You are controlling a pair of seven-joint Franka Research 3 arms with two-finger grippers.
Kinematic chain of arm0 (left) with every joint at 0, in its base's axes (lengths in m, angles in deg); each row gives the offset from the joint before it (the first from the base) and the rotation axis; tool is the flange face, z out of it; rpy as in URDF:
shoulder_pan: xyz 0 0 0.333 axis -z
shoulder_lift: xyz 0 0 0 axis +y
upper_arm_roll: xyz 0 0 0.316 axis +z
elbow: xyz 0.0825 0 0 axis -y
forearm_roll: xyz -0.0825 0 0.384 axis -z
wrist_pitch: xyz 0 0 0 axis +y
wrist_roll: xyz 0.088 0 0 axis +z
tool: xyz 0 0 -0.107 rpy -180 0 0
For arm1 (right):
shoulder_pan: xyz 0 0 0.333 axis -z
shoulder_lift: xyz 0 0 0 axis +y
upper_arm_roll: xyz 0 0 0.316 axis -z
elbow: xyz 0.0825 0 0 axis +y
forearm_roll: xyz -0.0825 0 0.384 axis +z
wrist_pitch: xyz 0 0 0 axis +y
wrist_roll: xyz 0.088 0 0 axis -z
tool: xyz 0 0 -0.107 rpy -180 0 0
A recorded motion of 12 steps. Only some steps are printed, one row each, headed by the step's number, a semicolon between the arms.
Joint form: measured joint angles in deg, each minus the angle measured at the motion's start. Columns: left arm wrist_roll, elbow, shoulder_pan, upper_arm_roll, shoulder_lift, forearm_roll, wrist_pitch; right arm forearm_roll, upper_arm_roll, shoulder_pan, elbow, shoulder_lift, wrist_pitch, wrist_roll.
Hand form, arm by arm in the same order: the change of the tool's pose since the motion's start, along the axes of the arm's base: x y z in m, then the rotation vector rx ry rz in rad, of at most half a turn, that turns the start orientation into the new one. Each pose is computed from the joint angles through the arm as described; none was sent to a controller.
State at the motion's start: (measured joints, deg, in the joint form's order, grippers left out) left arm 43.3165 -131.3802 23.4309 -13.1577 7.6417 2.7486 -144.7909; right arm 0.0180 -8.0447 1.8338 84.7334 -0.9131 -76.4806 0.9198
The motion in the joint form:
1: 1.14 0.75 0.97 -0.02 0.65 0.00 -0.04; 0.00 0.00 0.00 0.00 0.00 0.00 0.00
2: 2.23 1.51 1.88 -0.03 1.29 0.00 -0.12; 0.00 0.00 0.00 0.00 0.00 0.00 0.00
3: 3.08 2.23 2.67 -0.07 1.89 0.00 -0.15; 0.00 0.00 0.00 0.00 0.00 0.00 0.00
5: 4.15 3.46 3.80 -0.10 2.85 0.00 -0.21; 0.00 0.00 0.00 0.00 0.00 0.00 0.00
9: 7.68 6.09 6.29 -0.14 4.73 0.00 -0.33; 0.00 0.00 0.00 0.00 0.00 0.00 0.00
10: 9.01 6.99 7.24 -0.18 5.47 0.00 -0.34; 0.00 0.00 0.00 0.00 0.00 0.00 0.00
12: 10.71 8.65 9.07 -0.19 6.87 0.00 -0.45; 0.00 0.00 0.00 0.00 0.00 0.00 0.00
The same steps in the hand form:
1: -0.0023 -0.0098 -0.0005 -0.0047 0.0016 0.0029; 0.0000 0.0000 0.0000 0.0000 0.0000 0.0000
2: -0.0042 -0.0191 -0.0007 -0.0099 0.0023 0.0063; 0.0000 0.0000 0.0000 0.0000 0.0000 0.0000
3: -0.0061 -0.0276 -0.0010 -0.0143 0.0034 0.0070; 0.0000 0.0000 0.0000 0.0000 0.0000 0.0000
5: -0.0080 -0.0403 -0.0010 -0.0221 0.0035 0.0062; 0.0000 0.0000 0.0000 0.0000 0.0000 0.0000
9: -0.0134 -0.0677 0.0006 -0.0413 0.0048 0.0252; 0.0000 0.0000 0.0000 0.0000 0.0000 0.0000
10: -0.0166 -0.0779 0.0001 -0.0468 0.0079 0.0318; 0.0000 0.0000 0.0000 0.0000 0.0000 0.0000
12: -0.0231 -0.0968 -0.0012 -0.0569 0.0116 0.0307; 0.0000 0.0000 0.0000 0.0000 0.0000 0.0000

